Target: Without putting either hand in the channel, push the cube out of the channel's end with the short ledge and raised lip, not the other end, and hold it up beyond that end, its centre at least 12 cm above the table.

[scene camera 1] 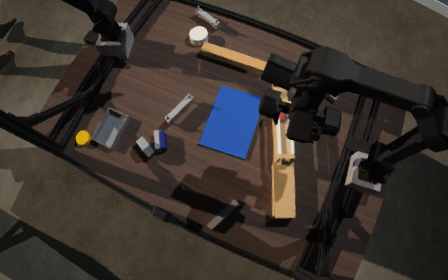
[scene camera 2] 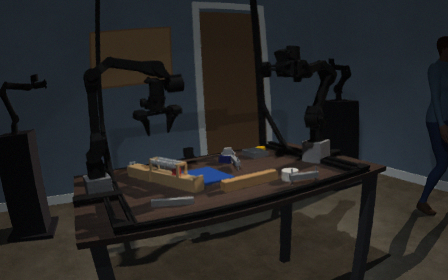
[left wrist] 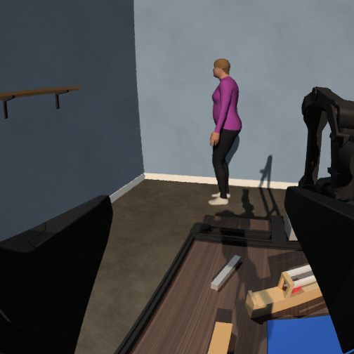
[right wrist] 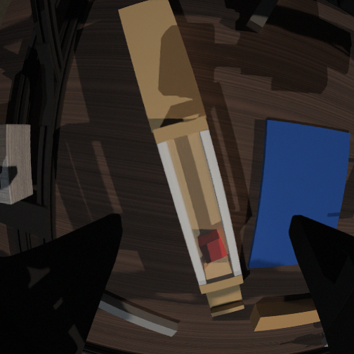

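Observation:
The red cube (scene camera 1: 283, 117) (scene camera 2: 176, 171) (left wrist: 296, 289) (right wrist: 213, 246) lies inside the wooden channel (scene camera 2: 165, 179) (left wrist: 270, 302) (right wrist: 178, 200), under the gap between two white rails, nearer the end with the short ledge (right wrist: 223, 296) and raised lip (right wrist: 228, 310). The long ledge (scene camera 1: 284, 192) (right wrist: 175, 65) is at the other end. My right gripper (scene camera 2: 159, 133) (right wrist: 208, 225) is open and empty, high above the channel, pointing down. My left gripper (left wrist: 200, 201) is open and empty, raised far from the channel; its fingers frame the left wrist view.
A blue mat (scene camera 1: 231, 122) (right wrist: 305, 190) lies beside the channel. A wooden block (scene camera 1: 232, 58) (scene camera 2: 250, 180) lies near the lipped end. A grey bar (scene camera 2: 172, 201) (left wrist: 226, 272) (right wrist: 140, 316) lies beyond that end. A white cylinder (scene camera 1: 198, 36) (scene camera 2: 289, 174) stands farther off.

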